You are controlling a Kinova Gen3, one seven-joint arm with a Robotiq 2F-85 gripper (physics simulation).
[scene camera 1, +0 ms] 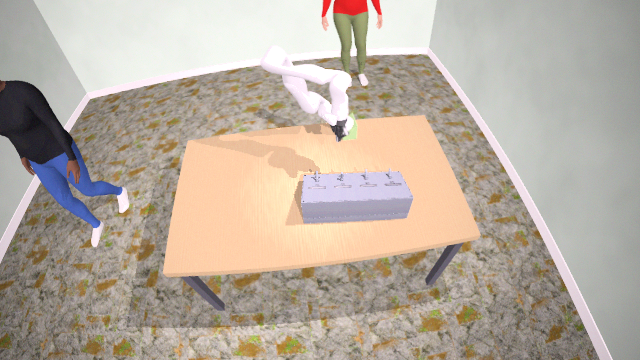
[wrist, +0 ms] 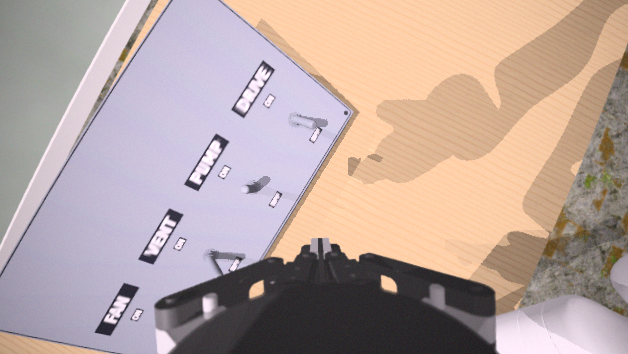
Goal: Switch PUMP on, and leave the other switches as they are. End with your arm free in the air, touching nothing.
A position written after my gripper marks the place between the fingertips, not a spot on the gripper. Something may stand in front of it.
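Observation:
Grey switch box [scene camera 1: 329, 199], [wrist: 205, 105]. My gripper [wrist: 320, 250].

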